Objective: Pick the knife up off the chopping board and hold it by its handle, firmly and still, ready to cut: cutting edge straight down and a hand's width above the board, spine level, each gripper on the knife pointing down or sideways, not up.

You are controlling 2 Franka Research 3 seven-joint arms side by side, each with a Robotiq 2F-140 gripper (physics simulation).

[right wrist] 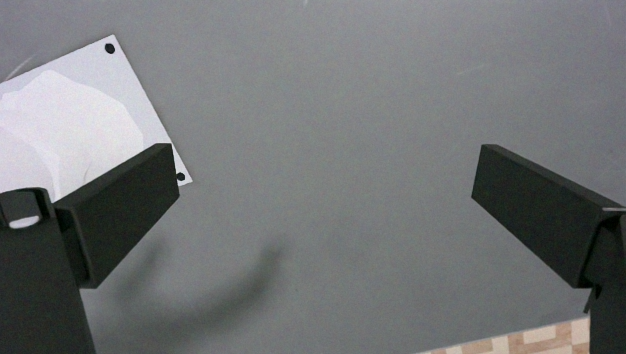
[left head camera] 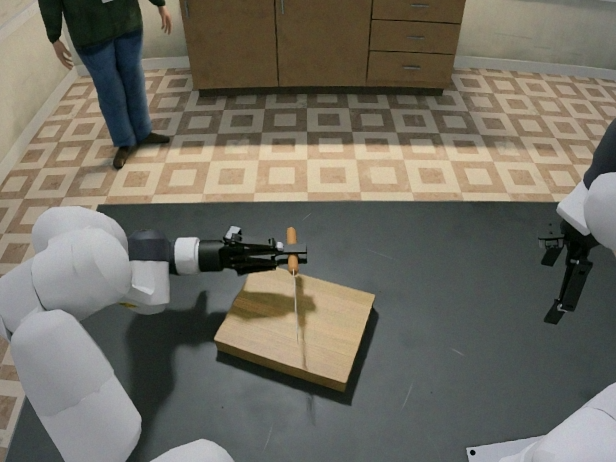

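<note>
The knife [left head camera: 292, 235] is held in the air. Its orange handle lies across my left fingers, and its blade [left head camera: 296, 305] stretches toward the bottom of the picture over the chopping board [left head camera: 340, 320]. The blade shows as a thin line, seen edge-on from above; which edge faces down and its exact height cannot be told. A shadow lies on the board beside it. My left gripper [left head camera: 295, 253] points sideways, to the right in the picture, and is shut on the handle. My right gripper [left head camera: 552, 286] [right wrist: 326, 171] is open and empty, far to the right of the board.
The dark table [left head camera: 425, 325] extends around the board. A white plate [left head camera: 482, 449] [right wrist: 150, 125] with black holes lies under the right arm's base. A person [left head camera: 117, 75] stands on the tiled floor at the back left. Brown cabinets [left head camera: 320, 45] stand at the back.
</note>
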